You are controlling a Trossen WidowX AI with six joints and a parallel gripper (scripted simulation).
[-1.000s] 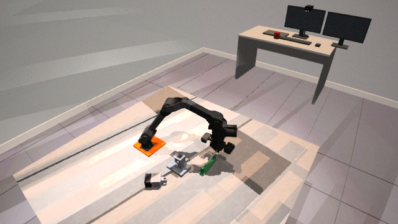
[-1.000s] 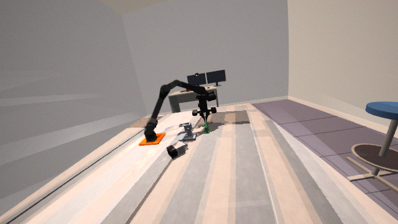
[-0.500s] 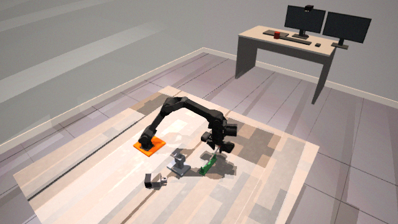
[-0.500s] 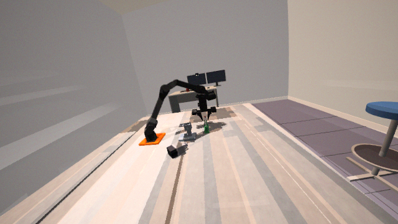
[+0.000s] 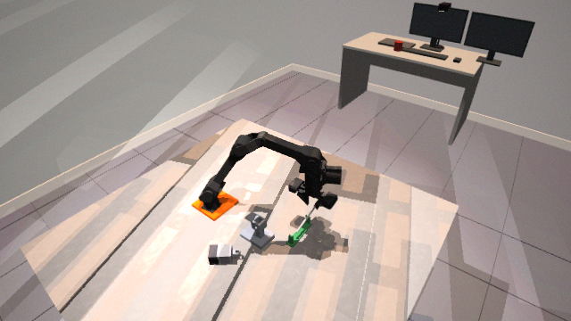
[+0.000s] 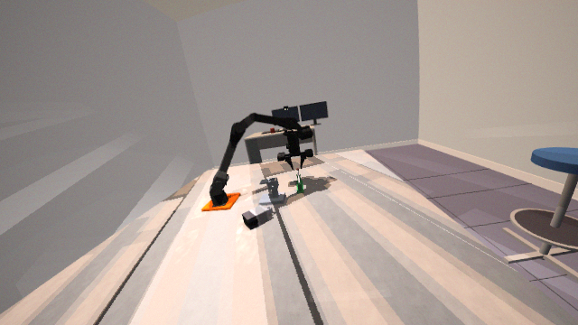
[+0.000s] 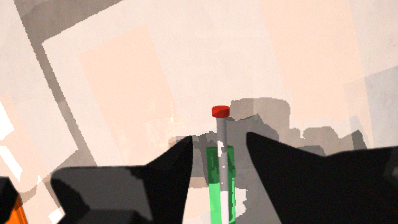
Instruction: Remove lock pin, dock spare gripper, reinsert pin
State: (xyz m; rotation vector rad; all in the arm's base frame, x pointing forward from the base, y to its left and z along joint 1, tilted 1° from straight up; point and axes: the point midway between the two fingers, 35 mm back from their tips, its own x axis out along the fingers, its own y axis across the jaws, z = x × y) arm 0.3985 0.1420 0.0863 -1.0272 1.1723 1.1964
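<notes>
My gripper tip is 100 mm to the left of the green rack, 40 mm above it and 10 mm past it. Round my gripper tip: spare gripper (330 mm to the right, 190 mm behind, 40 mm below); grey mount (190 mm to the right, 140 mm behind, 10 mm below).
</notes>
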